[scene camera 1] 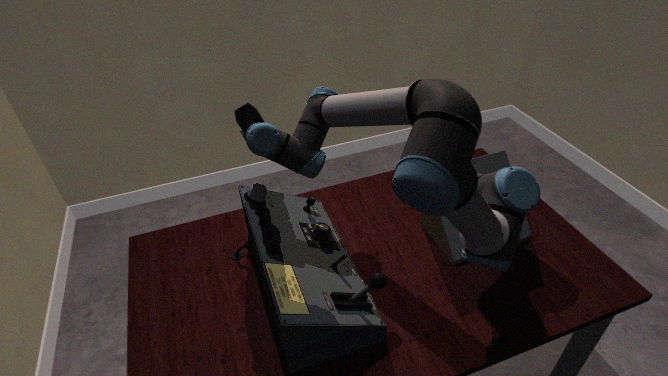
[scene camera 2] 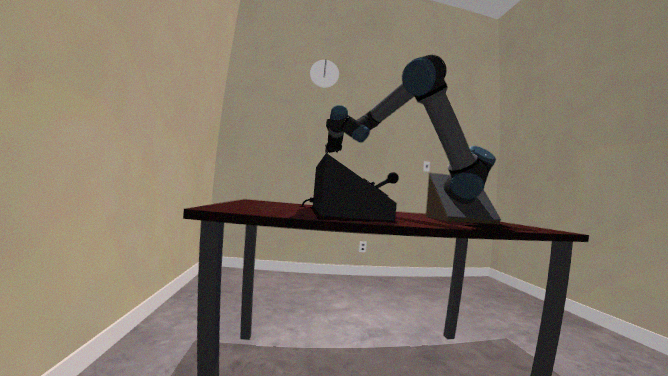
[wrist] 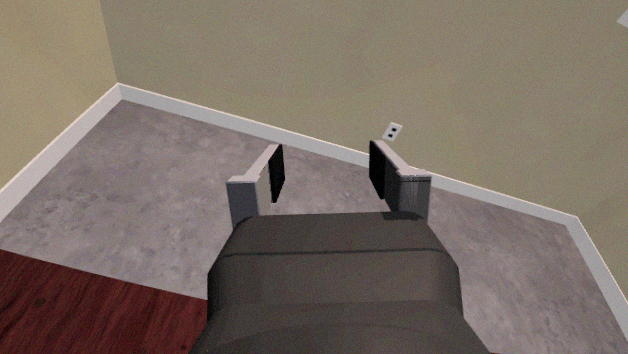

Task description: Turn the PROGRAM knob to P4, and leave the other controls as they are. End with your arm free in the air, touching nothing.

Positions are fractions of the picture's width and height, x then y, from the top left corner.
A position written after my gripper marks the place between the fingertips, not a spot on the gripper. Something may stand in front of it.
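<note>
Sloped control panel (scene camera 1: 0.46, 0.79) visible; scene camera 2 also shows the panel (scene camera 2: 0.51, 0.51). My gripper (wrist: 0.52, 0.45) visible.
</note>
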